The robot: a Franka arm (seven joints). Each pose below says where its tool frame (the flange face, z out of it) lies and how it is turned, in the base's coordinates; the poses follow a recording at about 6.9 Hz.
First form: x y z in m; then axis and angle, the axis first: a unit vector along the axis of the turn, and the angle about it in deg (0 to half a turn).
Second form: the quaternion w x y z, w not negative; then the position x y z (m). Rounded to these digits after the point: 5 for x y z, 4 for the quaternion.
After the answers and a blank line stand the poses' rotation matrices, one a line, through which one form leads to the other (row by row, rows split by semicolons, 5 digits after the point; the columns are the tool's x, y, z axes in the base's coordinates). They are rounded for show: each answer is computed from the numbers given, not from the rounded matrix.
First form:
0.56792, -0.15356, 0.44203, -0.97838, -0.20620, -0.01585, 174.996
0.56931, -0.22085, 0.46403, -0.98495, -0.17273, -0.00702, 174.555
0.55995, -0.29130, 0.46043, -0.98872, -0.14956, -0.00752, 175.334
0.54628, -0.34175, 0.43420, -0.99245, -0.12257, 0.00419, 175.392
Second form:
0.0437, -0.9774, -0.2060, -0.0158, 0.56792, -0.15356, 0.44203
0.0475, -0.9838, -0.1725, -0.0070, 0.56931, -0.22085, 0.46403
0.0407, -0.9879, -0.1494, -0.0075, 0.55995, -0.29130, 0.46043
0.0402, -0.9916, -0.1225, 0.0042, 0.54628, -0.34175, 0.43420

0.91462 0.40410 0.01297; 0.40133 -0.91131 0.09186; 0.04894 -0.07882 -0.99569
0.94037 0.34016 -0.00259; 0.33882 -0.93595 0.09588; 0.03019 -0.09104 -0.99539
0.95522 0.29587 0.00268; 0.29465 -0.95202 0.08268; 0.02701 -0.07818 -0.99657
0.96997 0.24256 -0.01815; 0.24323 -0.96677 0.07871; 0.00154 -0.08076 -0.99673

